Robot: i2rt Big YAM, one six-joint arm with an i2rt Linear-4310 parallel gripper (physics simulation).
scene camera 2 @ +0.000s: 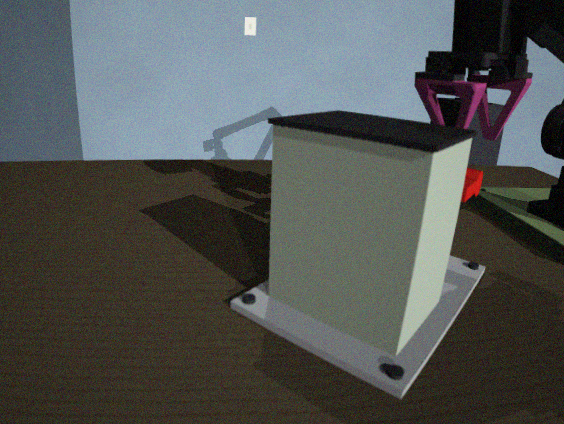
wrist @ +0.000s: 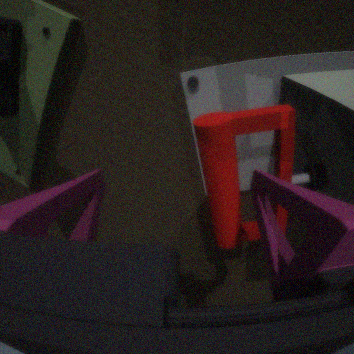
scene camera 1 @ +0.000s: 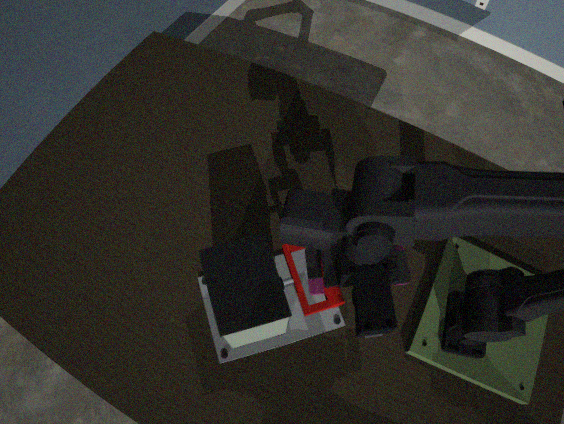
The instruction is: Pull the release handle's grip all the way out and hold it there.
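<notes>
The release handle is a red rectangular frame with a thick grip bar on its outer side. A short pale rod joins it to a cream housing with a black top, on a grey baseplate. My gripper is open and empty, its magenta fingers pointing down, with the tips seemingly above the handle. In the wrist view the right fingertip overlaps the frame's opening; the grip bar lies between the fingers, nearer the right one. The housing hides most of the handle in scene camera 2.
A green tray-like base stands beside the handle, on the side away from the housing, with a dark jointed part on it. Dark bolts sit at the grey baseplate's corners. The brown table carries arm and housing shadows.
</notes>
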